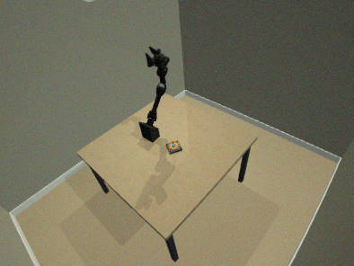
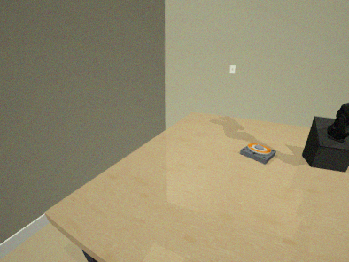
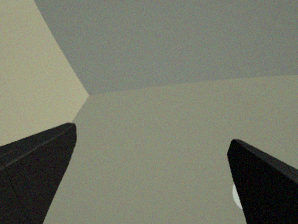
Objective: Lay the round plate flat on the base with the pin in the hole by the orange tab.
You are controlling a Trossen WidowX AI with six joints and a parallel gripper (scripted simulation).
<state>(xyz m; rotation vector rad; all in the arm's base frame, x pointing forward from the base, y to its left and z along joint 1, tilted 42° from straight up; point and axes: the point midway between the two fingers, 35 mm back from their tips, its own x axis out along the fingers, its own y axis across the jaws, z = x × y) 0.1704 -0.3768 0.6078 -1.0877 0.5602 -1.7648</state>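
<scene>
The grey square base lies 240 mm ahead of my gripper tip, 50 mm to the right of it and 880 mm below it.
</scene>
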